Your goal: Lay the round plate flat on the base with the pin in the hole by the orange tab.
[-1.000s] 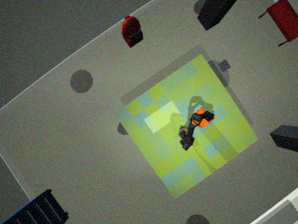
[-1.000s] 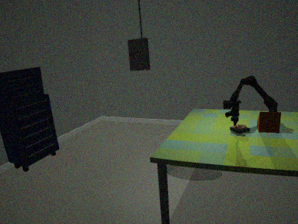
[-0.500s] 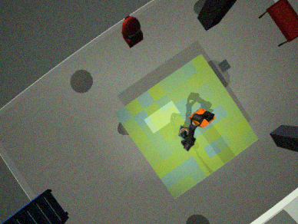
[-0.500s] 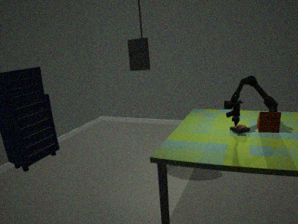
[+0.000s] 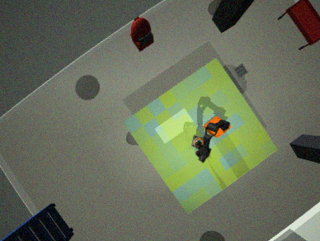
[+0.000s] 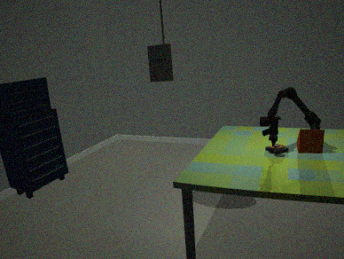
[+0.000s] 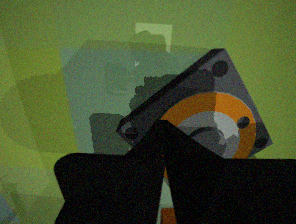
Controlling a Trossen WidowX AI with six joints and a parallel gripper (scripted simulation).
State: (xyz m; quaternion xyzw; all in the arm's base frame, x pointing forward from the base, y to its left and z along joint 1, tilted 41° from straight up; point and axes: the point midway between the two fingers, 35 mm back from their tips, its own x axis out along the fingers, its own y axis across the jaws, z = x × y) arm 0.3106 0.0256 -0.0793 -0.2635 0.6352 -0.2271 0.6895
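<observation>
Now: the round plate 20 mm behind my gripper tip, 20 mm to the right of it and 10 mm below it. The rest, counted from my gripper tip: dark square base: 30 mm behind, 50 mm to the right, 20 mm below.
</observation>
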